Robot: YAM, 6 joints.
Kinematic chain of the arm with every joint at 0, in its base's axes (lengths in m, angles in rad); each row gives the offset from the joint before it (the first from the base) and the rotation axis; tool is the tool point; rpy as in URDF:
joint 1: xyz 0 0 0.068 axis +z
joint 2: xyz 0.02 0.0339 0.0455 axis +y
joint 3: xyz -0.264 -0.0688 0 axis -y
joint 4: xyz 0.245 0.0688 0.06 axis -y
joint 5: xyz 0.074 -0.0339 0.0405 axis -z
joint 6: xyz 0.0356 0 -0.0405 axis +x
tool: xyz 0 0 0 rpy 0 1.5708 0
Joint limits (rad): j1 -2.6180..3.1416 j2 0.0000..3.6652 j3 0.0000..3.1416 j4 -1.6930..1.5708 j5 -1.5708..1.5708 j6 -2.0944..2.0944
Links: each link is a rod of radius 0.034 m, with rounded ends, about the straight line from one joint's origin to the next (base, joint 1, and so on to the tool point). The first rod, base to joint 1, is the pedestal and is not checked.
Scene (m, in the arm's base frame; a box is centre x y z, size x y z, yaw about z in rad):
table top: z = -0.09
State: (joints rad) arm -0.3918 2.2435 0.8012 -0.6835 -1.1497 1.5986
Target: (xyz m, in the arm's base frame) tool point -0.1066 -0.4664 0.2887
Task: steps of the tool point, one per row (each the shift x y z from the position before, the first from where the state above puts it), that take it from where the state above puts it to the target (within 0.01 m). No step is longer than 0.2 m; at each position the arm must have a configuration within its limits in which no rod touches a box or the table.
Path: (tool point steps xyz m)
1: 0.0280 -0.1070 0.0215
2: -0.0225 -0.1198 0.0410
3: -0.0764 -0.1063 0.0588
4: -0.1197 -0.0666 0.0737
5: -0.1398 -0.0094 0.0843

